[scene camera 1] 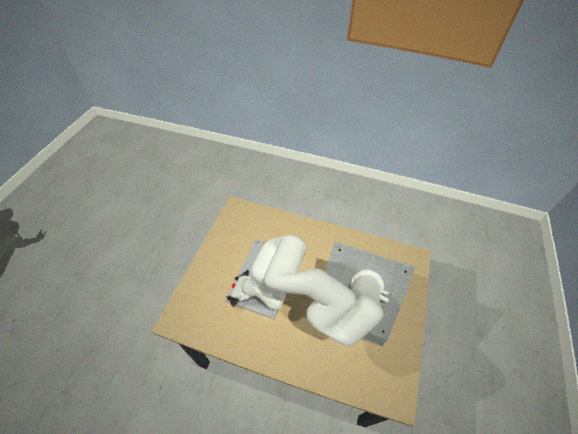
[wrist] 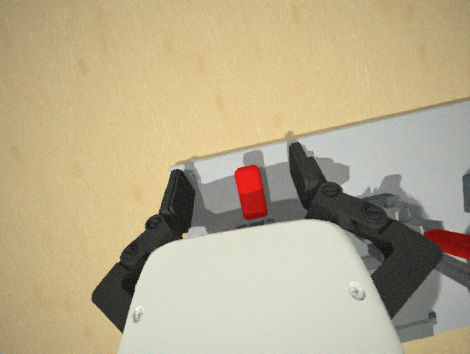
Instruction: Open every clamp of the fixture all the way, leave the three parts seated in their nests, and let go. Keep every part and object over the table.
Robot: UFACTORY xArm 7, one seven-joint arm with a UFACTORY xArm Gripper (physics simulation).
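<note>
My gripper (scene camera 1: 237, 288) (wrist: 236, 169) is open, its black fingers wide apart on either side of a red clamp handle (scene camera 1: 233, 285) (wrist: 251, 192). Neither finger touches the handle in the wrist view. The handle stands near one end of the grey fixture plate (scene camera 1: 260, 310) (wrist: 410, 145). A second red clamp handle (wrist: 450, 243) lies to the right of the right finger, cut off by the frame edge. The arm and the gripper's white housing hide much of the fixture. I cannot make out the three parts in their nests.
The fixture lies on the wooden table (scene camera 1: 220, 330) (wrist: 150, 75). The arm's grey mounting plate (scene camera 1: 345, 257) is at the right of the table in the scene view. A dark grey block (wrist: 466, 192) shows at the right edge of the wrist view.
</note>
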